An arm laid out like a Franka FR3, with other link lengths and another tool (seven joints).
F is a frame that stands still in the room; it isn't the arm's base.
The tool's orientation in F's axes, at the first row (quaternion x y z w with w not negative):
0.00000 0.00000 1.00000 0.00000
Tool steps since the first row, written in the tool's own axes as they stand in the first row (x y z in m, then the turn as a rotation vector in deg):
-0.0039 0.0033 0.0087 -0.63 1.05 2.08
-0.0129 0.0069 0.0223 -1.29 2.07 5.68
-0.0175 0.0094 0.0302 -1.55 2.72 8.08
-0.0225 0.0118 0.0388 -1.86 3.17 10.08
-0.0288 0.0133 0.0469 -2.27 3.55 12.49
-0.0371 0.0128 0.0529 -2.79 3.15 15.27
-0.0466 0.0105 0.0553 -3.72 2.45 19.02
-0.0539 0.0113 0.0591 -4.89 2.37 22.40
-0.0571 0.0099 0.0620 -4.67 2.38 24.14
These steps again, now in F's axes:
0.0039 -0.0033 0.0087 0.63 -1.05 2.08
0.0129 -0.0069 0.0223 1.29 -2.07 5.68
0.0175 -0.0094 0.0302 1.55 -2.72 8.08
0.0225 -0.0118 0.0388 1.86 -3.17 10.08
0.0288 -0.0133 0.0469 2.27 -3.55 12.49
0.0371 -0.0128 0.0529 2.79 -3.15 15.27
0.0466 -0.0105 0.0553 3.72 -2.45 19.02
0.0539 -0.0113 0.0591 4.89 -2.37 22.40
0.0571 -0.0099 0.0620 4.67 -2.38 24.14

